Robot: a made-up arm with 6 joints. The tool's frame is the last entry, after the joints. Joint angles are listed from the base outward.
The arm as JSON. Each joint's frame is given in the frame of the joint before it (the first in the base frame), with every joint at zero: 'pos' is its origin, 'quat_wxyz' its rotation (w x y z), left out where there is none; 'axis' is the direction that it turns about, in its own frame. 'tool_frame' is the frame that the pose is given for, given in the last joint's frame.
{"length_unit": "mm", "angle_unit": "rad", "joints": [
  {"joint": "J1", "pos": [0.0, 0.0, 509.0], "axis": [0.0, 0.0, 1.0]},
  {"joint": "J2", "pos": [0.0, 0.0, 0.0], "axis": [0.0, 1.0, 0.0]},
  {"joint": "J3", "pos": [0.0, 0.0, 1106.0], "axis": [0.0, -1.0, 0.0]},
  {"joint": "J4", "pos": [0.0, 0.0, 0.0], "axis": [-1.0, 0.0, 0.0]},
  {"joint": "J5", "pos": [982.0, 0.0, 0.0], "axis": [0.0, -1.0, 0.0]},
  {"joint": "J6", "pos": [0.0, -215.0, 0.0], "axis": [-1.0, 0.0, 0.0]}
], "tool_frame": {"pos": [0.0, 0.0, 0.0]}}
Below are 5 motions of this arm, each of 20 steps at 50 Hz.
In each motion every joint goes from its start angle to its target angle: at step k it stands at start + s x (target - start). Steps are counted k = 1, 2, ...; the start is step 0. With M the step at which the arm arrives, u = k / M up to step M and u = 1 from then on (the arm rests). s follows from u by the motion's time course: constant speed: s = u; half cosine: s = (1 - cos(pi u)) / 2; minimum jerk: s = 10 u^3 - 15 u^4 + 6 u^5.
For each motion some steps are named. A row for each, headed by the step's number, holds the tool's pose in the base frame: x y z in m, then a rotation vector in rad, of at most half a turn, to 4 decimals.
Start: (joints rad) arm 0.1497 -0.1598 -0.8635 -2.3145 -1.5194 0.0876
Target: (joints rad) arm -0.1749 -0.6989 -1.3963 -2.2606 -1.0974 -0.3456
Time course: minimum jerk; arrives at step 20
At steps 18, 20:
18: -0.0371 0.1454 0.6012 2.7633 0.8160 0.3270
20: -0.0406 0.1461 0.5979 2.7676 0.8114 0.3206

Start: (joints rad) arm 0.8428 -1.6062 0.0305 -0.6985 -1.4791 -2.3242
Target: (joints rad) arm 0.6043 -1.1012 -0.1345 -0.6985 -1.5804 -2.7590
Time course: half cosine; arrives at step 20
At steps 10, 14, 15, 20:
10: -0.4049 -0.5774 1.6571 2.0092 1.8136 0.2158
14: -0.2716 -0.4154 1.7195 2.1067 1.8327 -0.2214
15: -0.2418 -0.3849 1.7272 2.1244 1.8301 -0.3121
20: -0.1654 -0.3143 1.7392 2.1641 1.8144 -0.5373

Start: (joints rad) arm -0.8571 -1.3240 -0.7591 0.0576 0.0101 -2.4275
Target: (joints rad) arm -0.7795 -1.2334 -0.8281 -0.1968 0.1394 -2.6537
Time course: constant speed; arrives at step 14
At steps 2, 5, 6, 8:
2: -0.3134 0.0297 1.3036 1.9687 -1.1532 0.2654
5: -0.2947 0.0036 1.2851 2.0722 -1.1456 0.3311
6: -0.2883 -0.0046 1.2787 2.1065 -1.1434 0.3529
8: -0.2756 -0.0204 1.2655 2.1748 -1.1393 0.3965

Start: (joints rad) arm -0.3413 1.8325 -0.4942 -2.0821 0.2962 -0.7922
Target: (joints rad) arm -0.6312 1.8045 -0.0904 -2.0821 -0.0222 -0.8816
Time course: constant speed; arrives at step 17
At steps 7, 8, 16, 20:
7: 0.3853 -0.0738 -0.4848 -1.2857 0.0914 2.6579
8: 0.4008 -0.0891 -0.5004 -1.3234 0.1133 2.6102
16: 0.5208 -0.2385 -0.6073 -1.5897 0.2817 2.2186
20: 0.5347 -0.2606 -0.6183 -1.6191 0.3018 2.1688

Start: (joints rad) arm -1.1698 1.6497 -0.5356 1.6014 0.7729 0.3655
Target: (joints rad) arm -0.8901 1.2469 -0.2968 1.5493 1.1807 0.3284
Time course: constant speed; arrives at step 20
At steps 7, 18, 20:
7: 0.4470 -0.8149 -0.4124 -0.1211 0.6078 0.7319
18: 0.7505 -0.9874 -0.1708 -0.4177 0.3200 0.7015
20: 0.8082 -1.0054 -0.1148 -0.4671 0.2581 0.7026

